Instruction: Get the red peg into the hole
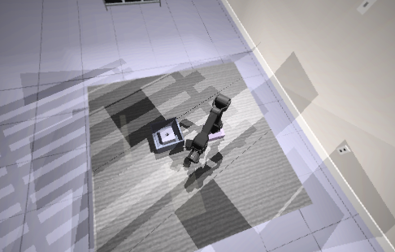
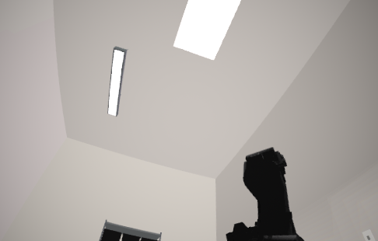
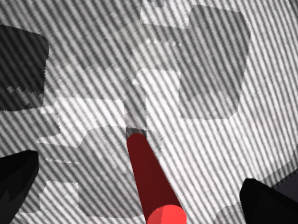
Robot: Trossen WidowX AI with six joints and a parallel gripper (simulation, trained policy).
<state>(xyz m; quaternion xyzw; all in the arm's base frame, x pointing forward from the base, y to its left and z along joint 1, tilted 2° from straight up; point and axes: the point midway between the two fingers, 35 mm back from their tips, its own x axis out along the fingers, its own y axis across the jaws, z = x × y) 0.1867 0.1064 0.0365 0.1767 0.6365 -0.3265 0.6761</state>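
Right now my gripper tip is 10 mm past the red peg and 20 mm above it. Also, from my gripper tip: pale plate 150 mm ahead, 180 mm to the right, 10 mm below; box 150 mm ahead, 180 mm to the right, 30 mm below.
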